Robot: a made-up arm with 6 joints. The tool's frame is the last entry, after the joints.
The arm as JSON. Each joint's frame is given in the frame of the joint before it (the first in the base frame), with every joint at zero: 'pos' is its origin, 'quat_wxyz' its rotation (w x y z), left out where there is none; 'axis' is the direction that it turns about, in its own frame. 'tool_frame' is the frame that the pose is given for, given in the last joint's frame.
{
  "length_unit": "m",
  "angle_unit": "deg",
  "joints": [
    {
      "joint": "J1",
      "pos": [
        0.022,
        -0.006,
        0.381
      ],
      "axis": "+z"
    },
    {
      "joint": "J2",
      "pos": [
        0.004,
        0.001,
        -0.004
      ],
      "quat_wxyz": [
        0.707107,
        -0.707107,
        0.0,
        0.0
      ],
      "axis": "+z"
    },
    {
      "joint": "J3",
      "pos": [
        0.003,
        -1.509,
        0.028
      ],
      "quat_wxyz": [
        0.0,
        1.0,
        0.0,
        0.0
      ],
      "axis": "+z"
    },
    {
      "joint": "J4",
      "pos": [
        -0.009,
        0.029,
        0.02
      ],
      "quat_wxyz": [
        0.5,
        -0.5,
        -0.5,
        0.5
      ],
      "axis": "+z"
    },
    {
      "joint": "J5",
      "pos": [
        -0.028,
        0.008,
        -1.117
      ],
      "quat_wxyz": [
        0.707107,
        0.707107,
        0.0,
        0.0
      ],
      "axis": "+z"
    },
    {
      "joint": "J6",
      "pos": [
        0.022,
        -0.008,
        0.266
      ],
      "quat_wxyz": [
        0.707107,
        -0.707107,
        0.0,
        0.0
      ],
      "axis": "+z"
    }
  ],
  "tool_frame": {
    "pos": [
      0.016,
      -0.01,
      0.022
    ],
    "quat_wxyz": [
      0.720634,
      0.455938,
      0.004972,
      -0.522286
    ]
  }
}
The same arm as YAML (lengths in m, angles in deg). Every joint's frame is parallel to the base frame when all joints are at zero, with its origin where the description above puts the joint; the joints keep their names.
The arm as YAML. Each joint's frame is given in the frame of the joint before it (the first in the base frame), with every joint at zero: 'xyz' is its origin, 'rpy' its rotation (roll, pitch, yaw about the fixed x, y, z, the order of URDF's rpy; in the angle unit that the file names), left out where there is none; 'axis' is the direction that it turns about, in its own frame. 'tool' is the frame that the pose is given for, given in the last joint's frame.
units:
  length: m
  angle: deg
joints:
  - name: J1
    type: revolute
    origin:
      xyz: [0.022, -0.006, 0.381]
    axis: [0.0, 0.0, 1.0]
  - name: J2
    type: revolute
    origin:
      xyz: [0.004, 0.001, -0.004]
    axis: [0.0, 1.0, 0.0]
  - name: J3
    type: revolute
    origin:
      xyz: [0.003, 0.028, 1.509]
    axis: [0.0, -1.0, 0.0]
  - name: J4
    type: revolute
    origin:
      xyz: [-0.009, -0.02, 0.029]
    axis: [-1.0, 0.0, 0.0]
  - name: J5
    type: revolute
    origin:
      xyz: [1.117, 0.008, -0.028]
    axis: [0.0, -1.0, 0.0]
  - name: J6
    type: revolute
    origin:
      xyz: [0.008, -0.266, 0.022]
    axis: [-1.0, 0.0, 0.0]
tool:
  origin:
    xyz: [-0.022, -0.01, 0.016]
    rpy: [121.78, -27.03, -57.13]

